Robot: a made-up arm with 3 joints. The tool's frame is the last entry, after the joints.
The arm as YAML. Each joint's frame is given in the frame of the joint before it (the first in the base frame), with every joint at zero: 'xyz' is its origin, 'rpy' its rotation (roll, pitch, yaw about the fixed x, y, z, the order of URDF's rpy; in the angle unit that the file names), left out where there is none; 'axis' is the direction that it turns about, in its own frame. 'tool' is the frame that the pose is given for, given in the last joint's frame.
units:
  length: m
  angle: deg
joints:
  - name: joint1
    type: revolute
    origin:
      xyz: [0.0, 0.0, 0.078]
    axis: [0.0, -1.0, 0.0]
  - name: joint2
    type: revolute
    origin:
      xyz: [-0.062, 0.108, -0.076]
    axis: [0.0, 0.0, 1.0]
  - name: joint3
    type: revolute
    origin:
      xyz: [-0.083, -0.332, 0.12]
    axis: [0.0, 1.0, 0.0]
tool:
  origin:
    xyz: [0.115, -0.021, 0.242]
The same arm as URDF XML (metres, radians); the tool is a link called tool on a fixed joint. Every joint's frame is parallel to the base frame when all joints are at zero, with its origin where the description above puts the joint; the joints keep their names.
<robot name="arm">
  <joint name="tool_joint" type="fixed">
    <parent link="link3"/>
    <child link="tool"/>
    <origin xyz="0.115 -0.021 0.242"/>
  </joint>
  <joint name="joint3" type="continuous">
    <parent link="link2"/>
    <child link="link3"/>
    <origin xyz="-0.083 -0.332 0.12"/>
    <axis xyz="0 1 0"/>
  </joint>
  <joint name="joint2" type="continuous">
    <parent link="link1"/>
    <child link="link2"/>
    <origin xyz="-0.062 0.108 -0.076"/>
    <axis xyz="0 0 1"/>
  </joint>
  <joint name="joint1" type="continuous">
    <parent link="base"/>
    <child link="link1"/>
    <origin xyz="0 0 0.078"/>
    <axis xyz="0 -1 0"/>
  </joint>
  <link name="base"/>
  <link name="link1"/>
  <link name="link2"/>
  <link name="link3"/>
  <link name="tool"/>
</robot>

